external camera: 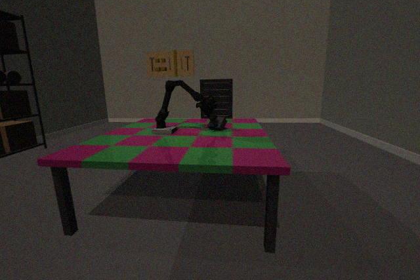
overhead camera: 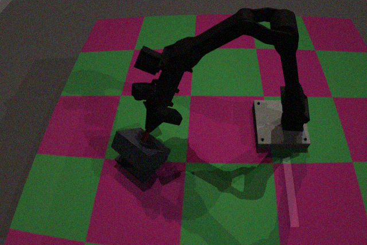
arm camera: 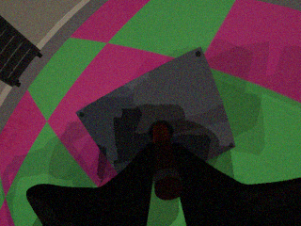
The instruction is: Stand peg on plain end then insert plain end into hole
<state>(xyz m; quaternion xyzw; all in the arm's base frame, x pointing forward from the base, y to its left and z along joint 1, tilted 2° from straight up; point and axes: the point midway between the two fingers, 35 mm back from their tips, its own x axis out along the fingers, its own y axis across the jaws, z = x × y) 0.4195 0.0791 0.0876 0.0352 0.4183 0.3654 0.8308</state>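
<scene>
Right now the sloped panel is 40 mm to the left of my gripper tip, 40 mm below it and 20 mm ahead of it. From my gripper tip the other things lie so: red peg (10 mm to the right, 10 mm behind, 10 mm above).
</scene>
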